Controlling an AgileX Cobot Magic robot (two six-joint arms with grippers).
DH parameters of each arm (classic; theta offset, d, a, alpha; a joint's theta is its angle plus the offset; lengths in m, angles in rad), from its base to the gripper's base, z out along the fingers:
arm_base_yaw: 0 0.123 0 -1.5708
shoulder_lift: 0.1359 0 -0.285 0
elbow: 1.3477 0 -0.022 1.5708
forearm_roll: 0 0.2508 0 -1.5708
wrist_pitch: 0 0 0.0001 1.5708
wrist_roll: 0 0.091 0 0
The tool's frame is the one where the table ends.
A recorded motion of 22 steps. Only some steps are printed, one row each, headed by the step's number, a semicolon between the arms.
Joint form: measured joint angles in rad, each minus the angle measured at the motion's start. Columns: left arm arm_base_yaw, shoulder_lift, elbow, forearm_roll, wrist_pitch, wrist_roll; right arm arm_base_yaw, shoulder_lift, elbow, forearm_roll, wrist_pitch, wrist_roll.
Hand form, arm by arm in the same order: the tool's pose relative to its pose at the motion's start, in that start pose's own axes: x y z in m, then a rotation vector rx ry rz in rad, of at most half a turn. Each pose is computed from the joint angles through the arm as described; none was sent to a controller.
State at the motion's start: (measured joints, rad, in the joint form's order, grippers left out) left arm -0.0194 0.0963 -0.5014 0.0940 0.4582 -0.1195; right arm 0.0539 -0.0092 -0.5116 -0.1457 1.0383 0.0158
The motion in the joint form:
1: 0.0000 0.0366 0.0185 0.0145 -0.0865 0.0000; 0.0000 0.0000 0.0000 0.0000 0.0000 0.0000
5: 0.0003 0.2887 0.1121 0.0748 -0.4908 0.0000; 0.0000 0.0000 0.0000 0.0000 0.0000 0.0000
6: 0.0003 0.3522 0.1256 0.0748 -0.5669 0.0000; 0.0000 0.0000 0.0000 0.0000 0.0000 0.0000
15: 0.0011 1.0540 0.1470 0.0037 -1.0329 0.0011; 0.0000 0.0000 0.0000 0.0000 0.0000 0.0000
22: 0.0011 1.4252 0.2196 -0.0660 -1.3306 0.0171; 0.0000 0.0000 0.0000 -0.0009 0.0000 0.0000
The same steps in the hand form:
1: -0.0008 -0.0006 0.0097 0.0030 -0.0315 0.0155; 0.0000 0.0000 0.0000 0.0000 0.0000 0.0000
5: 0.0115 -0.0066 0.0661 0.0461 -0.0881 0.0827; 0.0000 0.0000 0.0000 0.0000 0.0000 0.0000
6: 0.0160 -0.0081 0.0781 0.0589 -0.0862 0.0824; 0.0000 0.0000 0.0000 0.0000 0.0000 0.0000
15: 0.0994 -0.0126 0.1867 0.0870 0.1753 -0.0022; 0.0000 0.0000 0.0000 0.0000 0.0000 0.0000
22: 0.1760 -0.0078 0.2033 0.0424 0.3193 -0.0458; 0.0000 -0.0001 0.0000 0.0008 0.0000 -0.0005

